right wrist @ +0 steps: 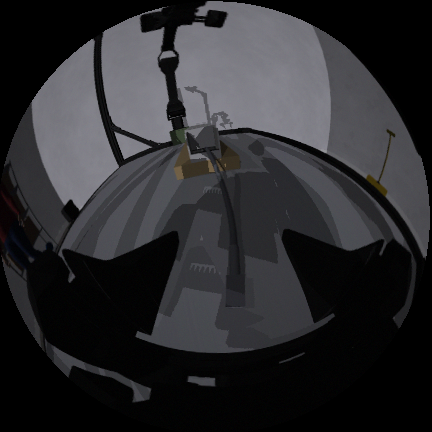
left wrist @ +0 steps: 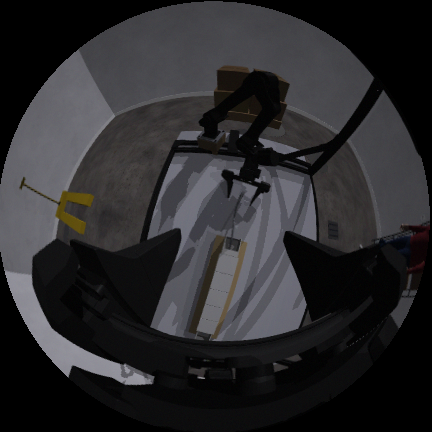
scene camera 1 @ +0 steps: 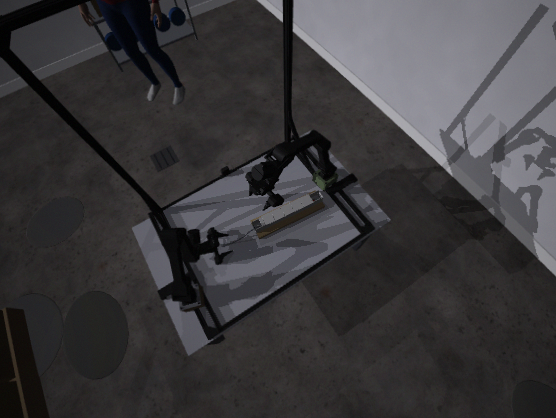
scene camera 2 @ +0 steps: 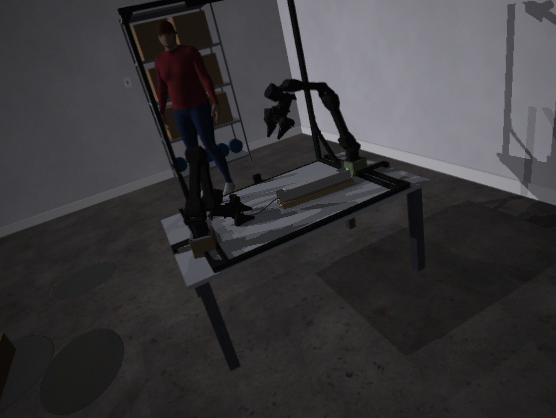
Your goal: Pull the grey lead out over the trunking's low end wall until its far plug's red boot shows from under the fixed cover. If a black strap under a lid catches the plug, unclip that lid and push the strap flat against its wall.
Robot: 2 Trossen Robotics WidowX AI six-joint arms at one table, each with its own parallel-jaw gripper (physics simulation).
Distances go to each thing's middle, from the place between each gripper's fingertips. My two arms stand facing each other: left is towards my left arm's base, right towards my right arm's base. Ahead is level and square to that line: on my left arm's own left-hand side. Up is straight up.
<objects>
Right now the plug [right wrist: 234, 289] is 1 cm behind my right hand, 3 cm to the right of it and 1 cm below it. Also, from my right hand: grey lead [right wrist: 231, 223] (6 cm ahead, 21 cm to the left, 1 cm above); tan trunking [scene camera 2: 286, 199] (10 cm ahead, 33 cm to the left, 3 cm above).
My left hand is 1 cm past the grey lead, 5 cm to the right of it and 33 cm above it. Round my left hand: plug 8 cm behind, 19 cm to the right, 34 cm below; tan trunking 3 cm ahead, 16 cm to the left, 31 cm below.
</objects>
